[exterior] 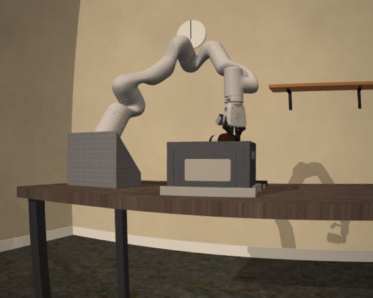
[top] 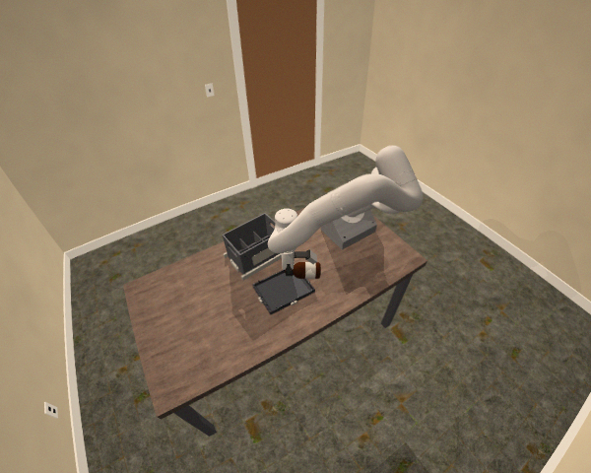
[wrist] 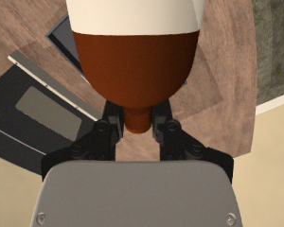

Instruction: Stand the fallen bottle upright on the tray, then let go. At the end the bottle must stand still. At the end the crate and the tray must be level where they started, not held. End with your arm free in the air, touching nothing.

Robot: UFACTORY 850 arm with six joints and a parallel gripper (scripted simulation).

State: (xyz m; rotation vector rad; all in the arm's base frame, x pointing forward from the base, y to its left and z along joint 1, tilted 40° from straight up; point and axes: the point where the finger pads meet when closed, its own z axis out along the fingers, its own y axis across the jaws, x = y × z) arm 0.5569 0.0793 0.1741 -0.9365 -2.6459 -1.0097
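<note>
Now: hand 40 mm past the brown bottle, 30 mm to the right of it and 10 mm above it. Also, from my hand: grey crate 330 mm to the right, 120 mm below, 20 mm behind; then dark tray 190 mm below, 50 mm to the right, 10 mm ahead.
</note>
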